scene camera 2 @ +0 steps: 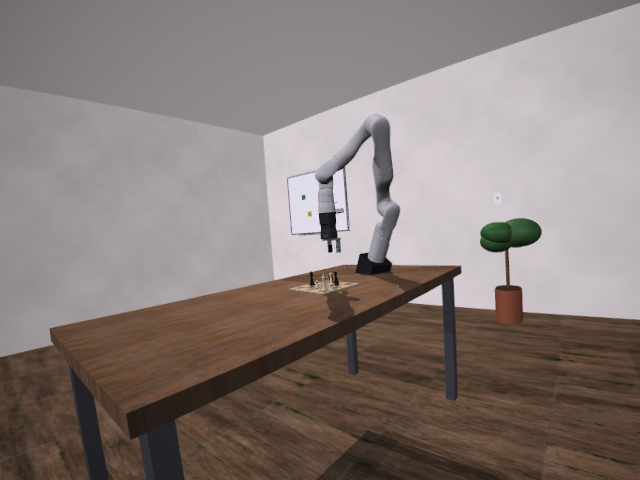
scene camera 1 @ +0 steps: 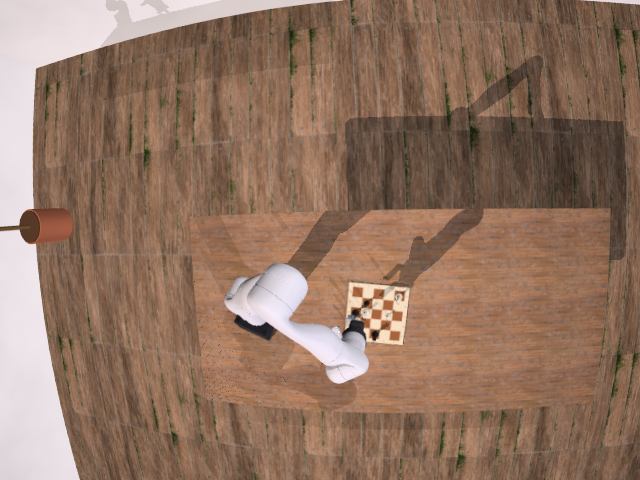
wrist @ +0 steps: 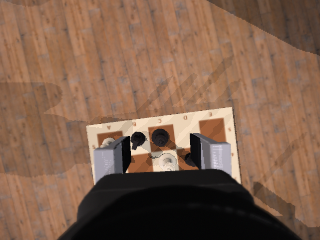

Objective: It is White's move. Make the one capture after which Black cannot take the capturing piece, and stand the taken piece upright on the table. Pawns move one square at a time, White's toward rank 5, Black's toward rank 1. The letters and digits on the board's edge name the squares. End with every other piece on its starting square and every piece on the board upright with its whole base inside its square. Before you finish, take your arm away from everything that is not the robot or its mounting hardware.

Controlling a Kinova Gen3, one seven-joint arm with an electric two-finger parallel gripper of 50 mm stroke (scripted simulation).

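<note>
A chessboard and my gripper are shown in the pictures.
</note>
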